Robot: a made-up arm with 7 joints.
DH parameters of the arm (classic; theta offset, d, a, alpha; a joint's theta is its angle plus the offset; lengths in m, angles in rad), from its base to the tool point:
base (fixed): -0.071 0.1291 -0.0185 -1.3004
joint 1: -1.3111 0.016 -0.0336 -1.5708
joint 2: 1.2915 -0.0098 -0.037 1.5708
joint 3: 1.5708 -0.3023 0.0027 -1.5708
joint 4: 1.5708 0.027 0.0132 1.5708
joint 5: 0 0.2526 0.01 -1.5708
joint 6: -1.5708 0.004 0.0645 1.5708
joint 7: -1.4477 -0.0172 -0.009 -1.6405
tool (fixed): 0.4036 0.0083 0 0
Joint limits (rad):
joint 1: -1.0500..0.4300
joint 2: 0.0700..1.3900
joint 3: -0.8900..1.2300
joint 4: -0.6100..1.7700
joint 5: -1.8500..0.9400
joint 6: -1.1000..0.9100
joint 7: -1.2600..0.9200
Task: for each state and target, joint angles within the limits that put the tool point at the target. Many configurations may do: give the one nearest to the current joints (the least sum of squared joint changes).
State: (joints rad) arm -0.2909 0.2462 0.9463 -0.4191 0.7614 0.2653 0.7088
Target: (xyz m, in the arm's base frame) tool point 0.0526 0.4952 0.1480
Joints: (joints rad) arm -0.2695 0.8360 1.2145 -0.0686 0.7336 0.2839 0.6682
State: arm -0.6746 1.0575 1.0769 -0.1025 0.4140 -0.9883 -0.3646
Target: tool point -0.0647 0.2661 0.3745
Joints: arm -0.9968 1.3813 1.2300 -0.3154 0.3372 -0.9845 -0.3473
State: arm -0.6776 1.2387 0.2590 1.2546 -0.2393 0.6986 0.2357
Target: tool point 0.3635 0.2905 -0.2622
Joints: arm -0.7169 0.5145 0.0414 0.8188 -0.4218 0.9100 0.2770
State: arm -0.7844 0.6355 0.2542 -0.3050 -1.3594 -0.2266 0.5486
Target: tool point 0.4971 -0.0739 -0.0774
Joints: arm -0.9759 0.0700 -0.2169 0.4176 -1.3489 -0.1245 0.5032
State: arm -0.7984 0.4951 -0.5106 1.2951 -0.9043 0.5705 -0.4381
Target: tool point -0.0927 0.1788 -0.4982
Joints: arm -0.1811 0.1873 -0.5041 1.4735 -0.8788 0.4164 -0.4619
